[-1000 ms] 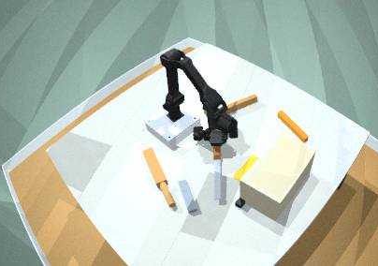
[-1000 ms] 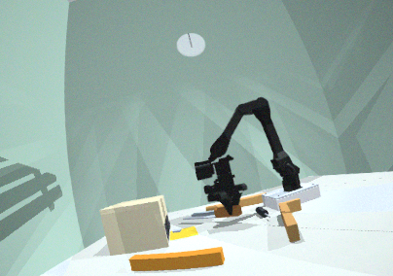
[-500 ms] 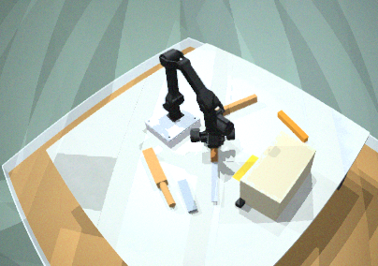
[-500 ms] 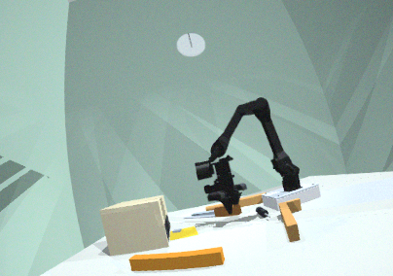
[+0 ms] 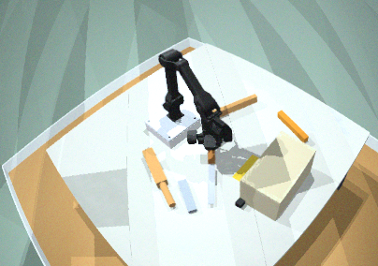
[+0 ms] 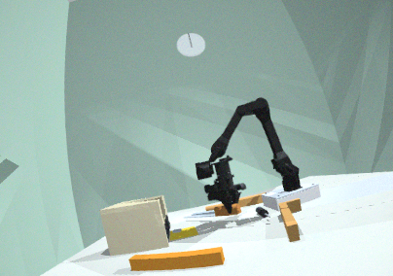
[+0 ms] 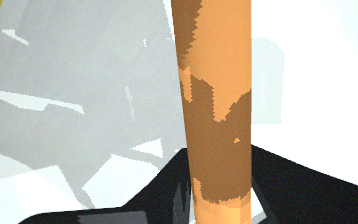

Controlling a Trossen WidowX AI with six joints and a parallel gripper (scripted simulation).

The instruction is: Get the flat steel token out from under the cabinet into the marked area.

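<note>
Right now my gripper tip is 26 cm to the left of the orange paddle, 2 cm past it and 1 cm above it. Also, from my gripper tip: orange bar 39 cm to the left, 17 cm ahead, 1 cm below; grey flat bar 22 cm to the right, 11 cm ahead, 2 cm below.
</note>
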